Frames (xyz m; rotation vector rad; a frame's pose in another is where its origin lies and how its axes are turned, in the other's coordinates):
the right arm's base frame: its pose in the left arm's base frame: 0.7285 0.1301 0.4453 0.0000 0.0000 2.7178
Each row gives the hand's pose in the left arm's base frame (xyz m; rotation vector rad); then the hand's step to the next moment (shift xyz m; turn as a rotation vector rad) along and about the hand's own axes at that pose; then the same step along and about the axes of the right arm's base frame.
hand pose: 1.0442 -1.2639 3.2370 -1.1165 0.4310 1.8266
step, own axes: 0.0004 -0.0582 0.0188 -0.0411 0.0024 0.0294
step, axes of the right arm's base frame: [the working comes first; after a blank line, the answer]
step, axes of the left arm's base frame: 0.0394 0.0429 0.0188 -0.0104 -0.0029 0.0494

-0.0183 -0.0553 0.0188 0.0083 0.0069 0.0494
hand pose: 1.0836 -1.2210 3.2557 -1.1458 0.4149 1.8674
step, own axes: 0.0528 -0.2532 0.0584 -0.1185 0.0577 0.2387
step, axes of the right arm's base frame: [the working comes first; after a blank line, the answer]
step, axes of the left arm's base frame: 0.1649 0.2061 0.0251 -0.1555 0.0646 0.2145

-0.0655 -0.2557 0.0251 0.1683 0.0050 0.2145
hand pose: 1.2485 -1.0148 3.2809 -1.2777 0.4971 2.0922
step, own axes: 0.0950 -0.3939 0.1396 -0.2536 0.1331 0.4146
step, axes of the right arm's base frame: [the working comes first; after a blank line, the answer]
step, axes of the left arm's base frame: 0.1464 0.4024 -0.0182 -0.2767 0.0731 0.4148

0.0320 -0.4270 -0.0182 0.2823 0.0471 0.4148
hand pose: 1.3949 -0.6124 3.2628 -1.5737 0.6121 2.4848
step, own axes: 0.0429 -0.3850 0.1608 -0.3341 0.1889 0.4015
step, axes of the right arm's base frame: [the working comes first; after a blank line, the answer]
step, axes of the left arm's base frame: -0.0279 0.4108 -0.0800 -0.2481 0.0251 0.4963

0.1943 -0.3630 -0.0800 0.2365 0.0791 0.4963
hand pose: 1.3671 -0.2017 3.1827 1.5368 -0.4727 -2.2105
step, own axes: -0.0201 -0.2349 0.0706 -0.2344 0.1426 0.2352
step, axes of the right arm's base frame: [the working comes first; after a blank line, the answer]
step, axes of the left arm's base frame: -0.0917 0.2155 -0.0755 -0.1290 0.0068 0.3375

0.1723 -0.1587 -0.0755 0.1204 0.0468 0.3375
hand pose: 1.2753 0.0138 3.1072 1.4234 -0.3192 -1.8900
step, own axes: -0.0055 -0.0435 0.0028 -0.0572 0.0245 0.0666
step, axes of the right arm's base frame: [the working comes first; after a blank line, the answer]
step, axes of the left arm's base frame: -0.0195 0.0335 -0.0207 -0.0440 0.0068 0.0795

0.0315 -0.0225 -0.0207 0.0429 0.0119 0.0795
